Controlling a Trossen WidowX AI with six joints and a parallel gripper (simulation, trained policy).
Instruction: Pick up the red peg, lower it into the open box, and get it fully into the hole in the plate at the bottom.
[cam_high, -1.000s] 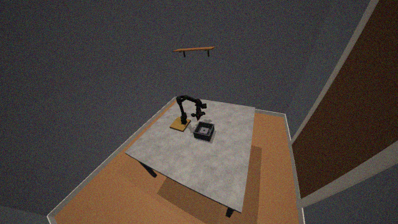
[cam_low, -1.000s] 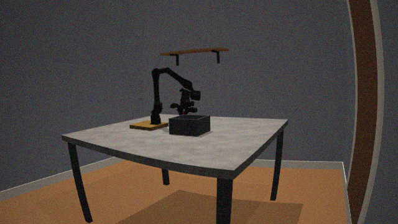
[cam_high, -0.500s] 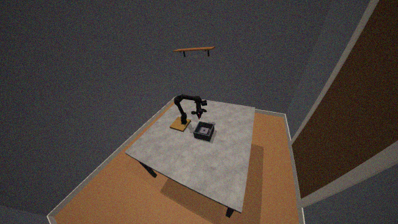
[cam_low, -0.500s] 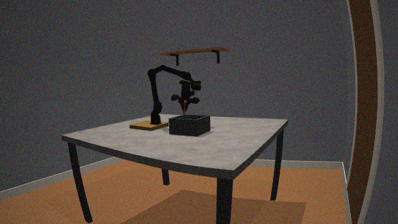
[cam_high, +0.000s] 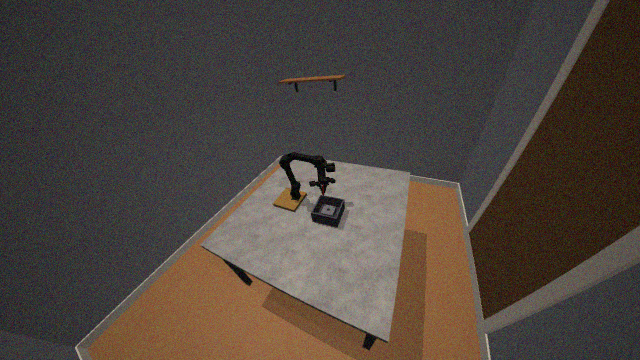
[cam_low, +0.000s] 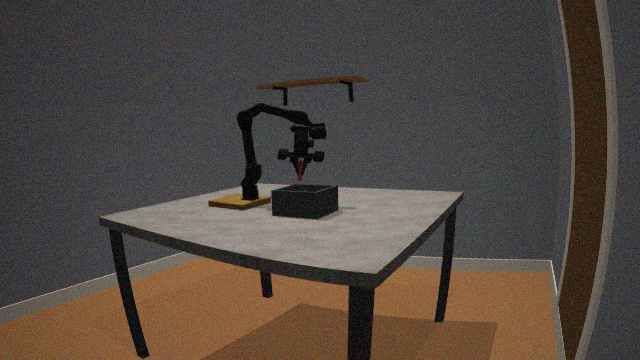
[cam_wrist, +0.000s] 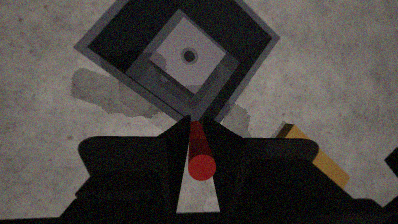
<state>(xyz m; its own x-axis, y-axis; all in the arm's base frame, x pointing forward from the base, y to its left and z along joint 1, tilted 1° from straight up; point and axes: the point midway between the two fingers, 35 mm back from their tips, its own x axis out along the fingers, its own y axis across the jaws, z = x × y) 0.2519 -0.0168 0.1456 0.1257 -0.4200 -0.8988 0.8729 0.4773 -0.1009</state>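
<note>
My gripper tip is now 50 mm short of the light grey plate, 80 mm to the left of it and 90 mm above it. Round my gripper tip: dark box (50 mm ahead, 80 mm to the right, 110 mm below); then red peg (10 mm behind, 10 mm to the left, 20 mm above).
</note>
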